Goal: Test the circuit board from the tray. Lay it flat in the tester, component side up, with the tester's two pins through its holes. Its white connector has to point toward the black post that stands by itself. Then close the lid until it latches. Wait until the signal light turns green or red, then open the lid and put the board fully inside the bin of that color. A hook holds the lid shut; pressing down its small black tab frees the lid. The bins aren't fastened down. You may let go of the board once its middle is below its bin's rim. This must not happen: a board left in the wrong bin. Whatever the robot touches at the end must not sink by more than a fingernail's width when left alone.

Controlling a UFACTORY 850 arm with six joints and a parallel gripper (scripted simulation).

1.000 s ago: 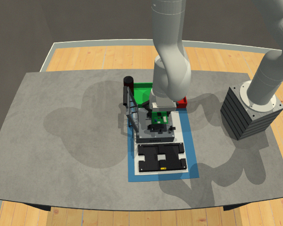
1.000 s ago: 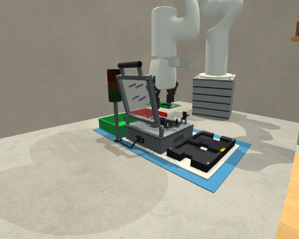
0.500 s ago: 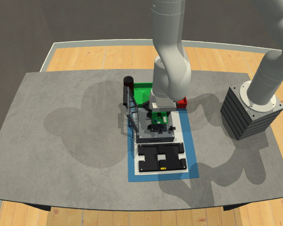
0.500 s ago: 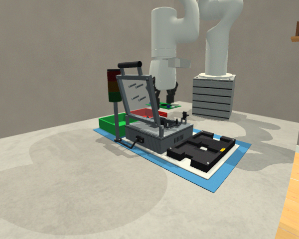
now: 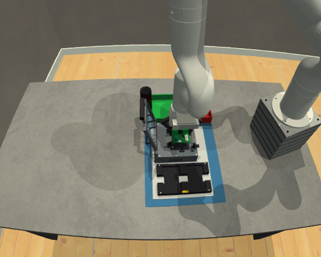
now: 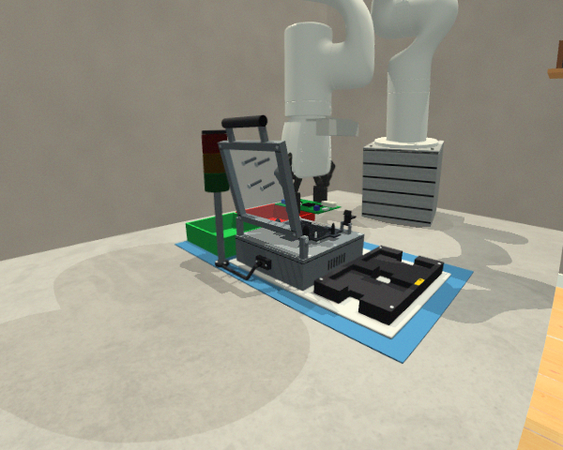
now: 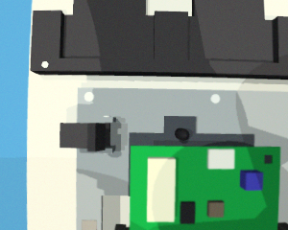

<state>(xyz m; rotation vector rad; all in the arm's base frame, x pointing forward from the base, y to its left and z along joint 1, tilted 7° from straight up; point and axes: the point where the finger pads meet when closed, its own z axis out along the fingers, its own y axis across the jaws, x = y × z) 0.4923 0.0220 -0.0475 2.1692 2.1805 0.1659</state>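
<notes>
Now: hand 5 cm above the tester bed, 1 cm to the right of it and 1 cm short of it. Round my hand: tester lid (13 cm ahead, 6 cm above); then green circuit board (right at my hand); then black latch block (6 cm to the left, 6 cm behind, 3 cm below).
</notes>
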